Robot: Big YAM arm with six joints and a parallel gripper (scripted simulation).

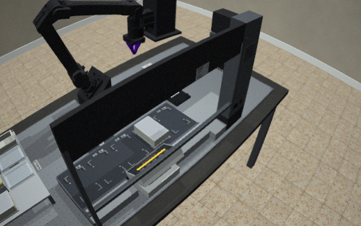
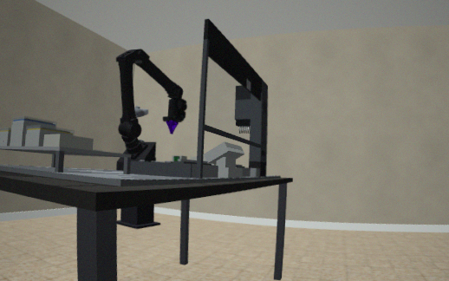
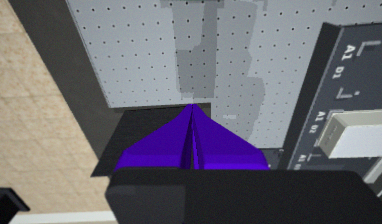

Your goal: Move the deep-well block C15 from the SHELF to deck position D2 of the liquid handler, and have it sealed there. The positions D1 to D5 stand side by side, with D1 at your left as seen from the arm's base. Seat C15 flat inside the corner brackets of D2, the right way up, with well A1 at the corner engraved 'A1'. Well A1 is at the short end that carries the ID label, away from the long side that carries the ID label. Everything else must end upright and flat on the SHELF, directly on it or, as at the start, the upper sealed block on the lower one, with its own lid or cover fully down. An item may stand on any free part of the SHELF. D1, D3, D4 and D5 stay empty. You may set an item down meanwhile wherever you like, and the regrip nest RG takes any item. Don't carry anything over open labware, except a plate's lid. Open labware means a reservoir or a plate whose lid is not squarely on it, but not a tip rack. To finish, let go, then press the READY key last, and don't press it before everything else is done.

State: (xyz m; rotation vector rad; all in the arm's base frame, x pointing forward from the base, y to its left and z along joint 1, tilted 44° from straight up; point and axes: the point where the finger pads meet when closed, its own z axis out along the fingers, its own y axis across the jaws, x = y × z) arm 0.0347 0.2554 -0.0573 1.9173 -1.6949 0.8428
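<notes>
Now: hand 16 cm above the green ready key and 6 cm to the right of it. From my hand the other things lie so: regrip nest RG: 34 cm to the right, 23 cm below, 21 cm ahead; then RG nest label: 34 cm to the right, 23 cm below, 21 cm ahead; then tall column: 46 cm ahead, 22 cm to the left, 4 cm above.
</notes>
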